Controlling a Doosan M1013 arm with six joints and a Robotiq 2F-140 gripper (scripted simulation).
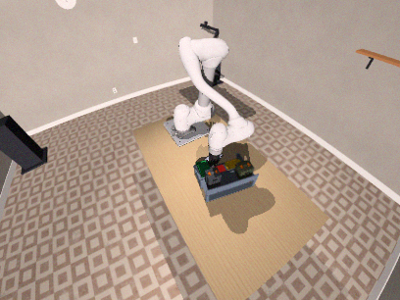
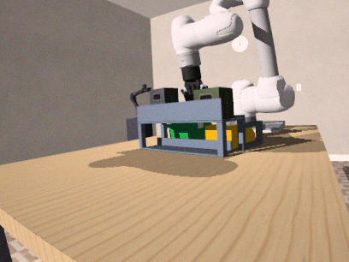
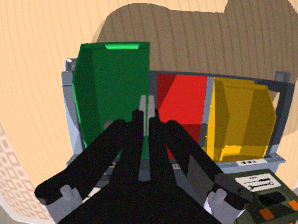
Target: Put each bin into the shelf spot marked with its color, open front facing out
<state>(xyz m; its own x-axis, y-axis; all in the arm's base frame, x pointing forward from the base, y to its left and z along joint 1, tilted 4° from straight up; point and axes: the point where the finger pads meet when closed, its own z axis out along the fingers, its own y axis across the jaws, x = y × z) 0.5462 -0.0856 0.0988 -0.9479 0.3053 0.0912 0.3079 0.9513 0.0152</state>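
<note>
Right now the green bin is 20 mm behind my hand, 40 mm to the right of it and 40 mm below it. The rest, counted from my hand: dark box (110 mm ahead, 90 mm to the right, 70 mm above); then yellow bin (100 mm ahead, 160 mm to the left, 50 mm below).
</note>
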